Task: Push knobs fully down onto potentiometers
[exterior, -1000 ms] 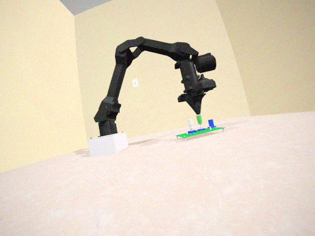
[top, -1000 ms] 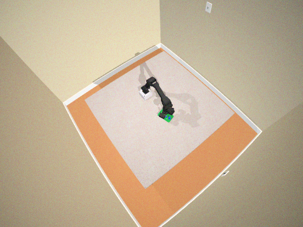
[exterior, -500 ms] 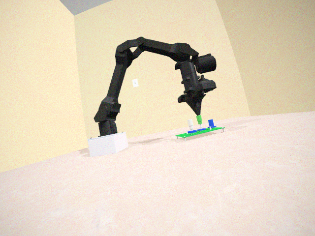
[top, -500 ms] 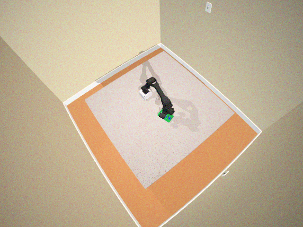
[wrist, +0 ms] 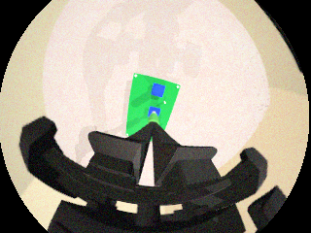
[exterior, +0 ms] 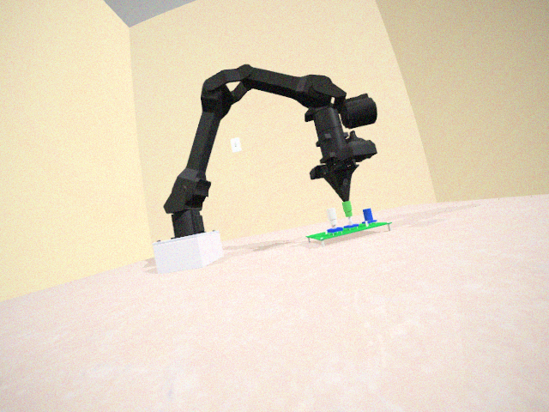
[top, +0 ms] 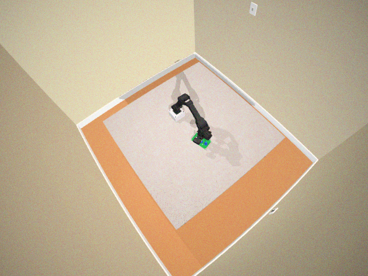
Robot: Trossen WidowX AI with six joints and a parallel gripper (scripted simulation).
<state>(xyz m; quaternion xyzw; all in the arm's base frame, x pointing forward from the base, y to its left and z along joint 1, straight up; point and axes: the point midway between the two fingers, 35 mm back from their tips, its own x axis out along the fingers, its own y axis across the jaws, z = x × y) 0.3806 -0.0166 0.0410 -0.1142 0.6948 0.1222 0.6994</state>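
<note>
The green knob is 20 mm below my gripper tip. Round my gripper tip: white knob (40 mm behind, 30 mm to the right, 20 mm below).
</note>
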